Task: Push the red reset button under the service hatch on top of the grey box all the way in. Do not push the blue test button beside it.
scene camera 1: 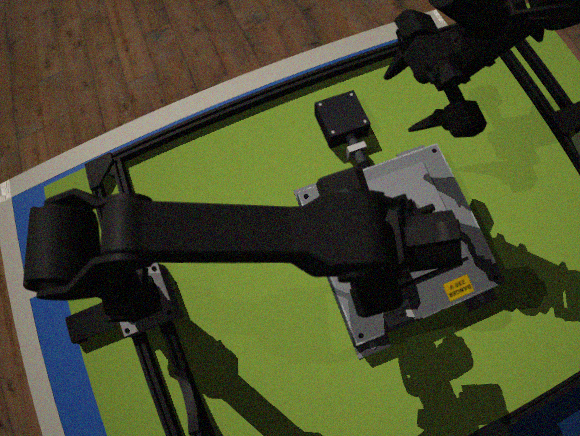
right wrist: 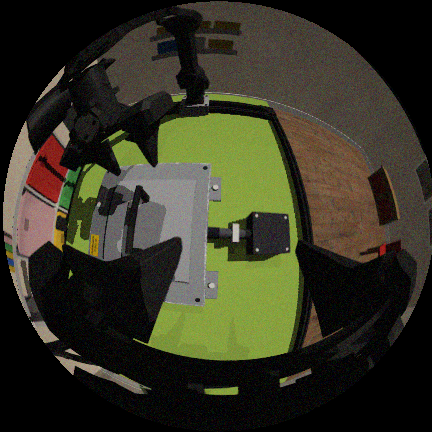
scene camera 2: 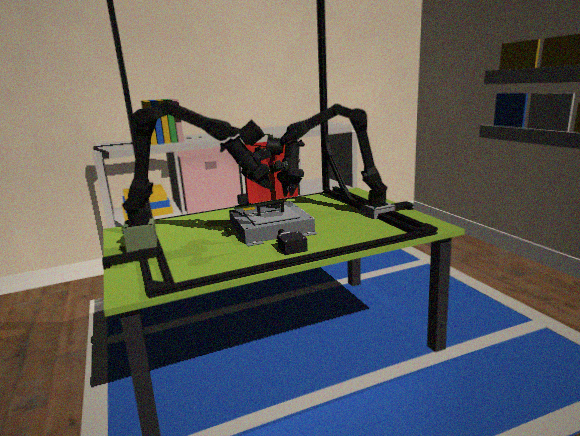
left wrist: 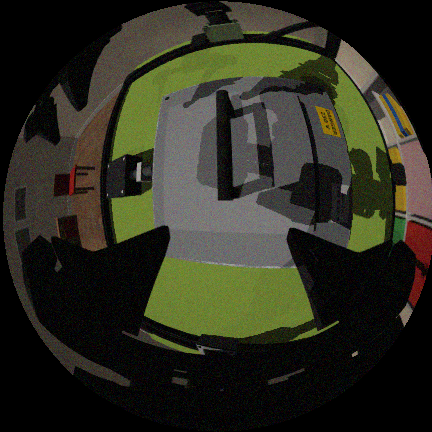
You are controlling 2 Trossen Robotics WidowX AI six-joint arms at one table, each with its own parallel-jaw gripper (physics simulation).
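Note:
The grey box (scene camera 1: 380, 175) (scene camera 2: 260, 234) (left wrist: 195, 245) (right wrist: 199, 200) sits mid-table. Its service hatch (left wrist: 290, 145) (right wrist: 175, 225) appears flat on the top, with a black bar handle (left wrist: 225, 145) (right wrist: 132, 220) standing up from it. The red reset button and blue test button do not show. My left gripper (left wrist: 230, 233) (right wrist: 134, 169) is open and empty, above the box; its fingers are hidden under the arm in scene camera 1. My right gripper (scene camera 1: 398, 104) (right wrist: 241, 245) is open and empty, raised beyond the box's upper edge in scene camera 1.
A small black box (scene camera 1: 342, 117) (scene camera 2: 292, 242) (left wrist: 120, 175) (right wrist: 270, 233) joins the grey box by a short connector. A yellow danger label (scene camera 1: 457, 287) (left wrist: 327, 121) (right wrist: 94, 245) is on the box top. Both arms reach in close together, and their shadows cross the box. Black rails edge the table.

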